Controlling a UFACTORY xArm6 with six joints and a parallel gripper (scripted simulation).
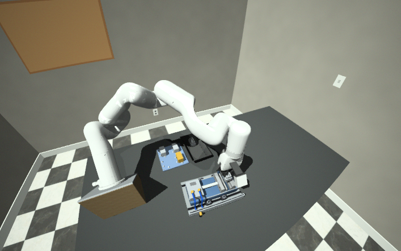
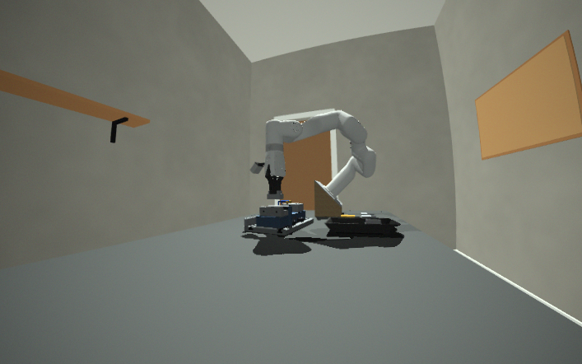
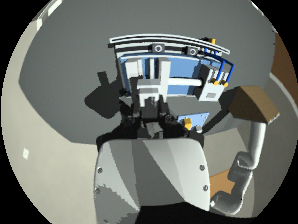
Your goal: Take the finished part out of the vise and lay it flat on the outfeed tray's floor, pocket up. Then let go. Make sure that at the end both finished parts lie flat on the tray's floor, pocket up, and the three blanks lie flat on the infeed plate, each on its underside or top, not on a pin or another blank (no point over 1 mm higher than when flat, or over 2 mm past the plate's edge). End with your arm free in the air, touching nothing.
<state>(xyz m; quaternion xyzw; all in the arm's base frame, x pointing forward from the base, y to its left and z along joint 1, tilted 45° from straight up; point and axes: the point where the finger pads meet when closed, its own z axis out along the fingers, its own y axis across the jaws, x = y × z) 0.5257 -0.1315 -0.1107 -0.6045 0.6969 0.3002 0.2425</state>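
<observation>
My gripper is now 15 cm past the orange block, 29 cm to the right of it and 14 cm above it. From my hand the other things lie so: vise 7 cm behind, 1 cm to the left, 13 cm below; blue plate 18 cm behind, 33 cm to the left, 16 cm below.
</observation>
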